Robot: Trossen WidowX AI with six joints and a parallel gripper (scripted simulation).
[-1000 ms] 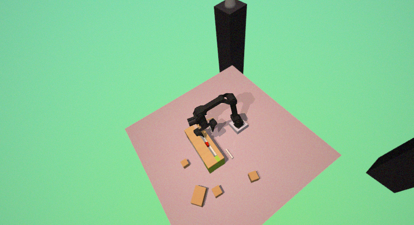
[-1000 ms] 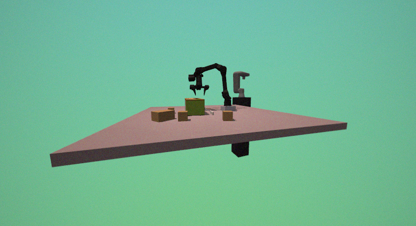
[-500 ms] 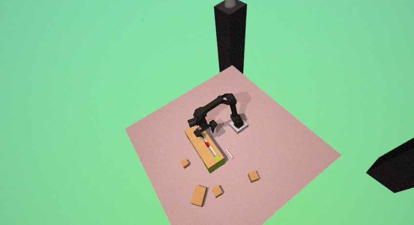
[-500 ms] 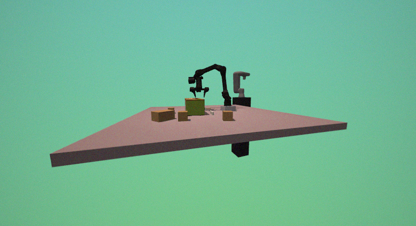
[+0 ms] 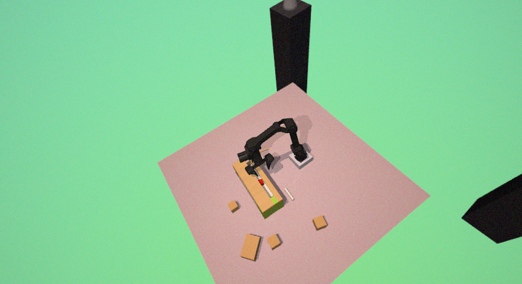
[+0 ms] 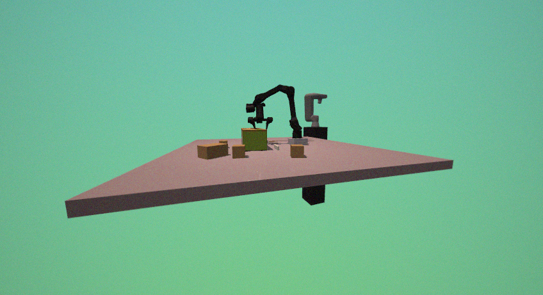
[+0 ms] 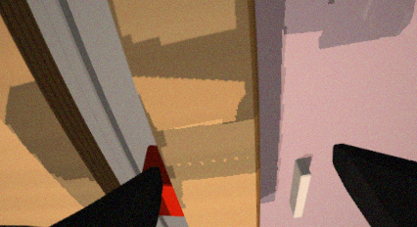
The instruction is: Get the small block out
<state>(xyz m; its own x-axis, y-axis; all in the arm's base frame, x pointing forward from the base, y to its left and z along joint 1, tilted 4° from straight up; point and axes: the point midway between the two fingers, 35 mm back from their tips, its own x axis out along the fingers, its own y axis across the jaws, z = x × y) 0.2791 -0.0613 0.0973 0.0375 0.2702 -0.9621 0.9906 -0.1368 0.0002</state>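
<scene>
My gripper tip is 30 mm short of the box, 20 mm to the right of it and 50 mm above it. Also, from my gripper tip: small red block 50 mm ahead, 30 mm to the left, 30 mm below.
</scene>
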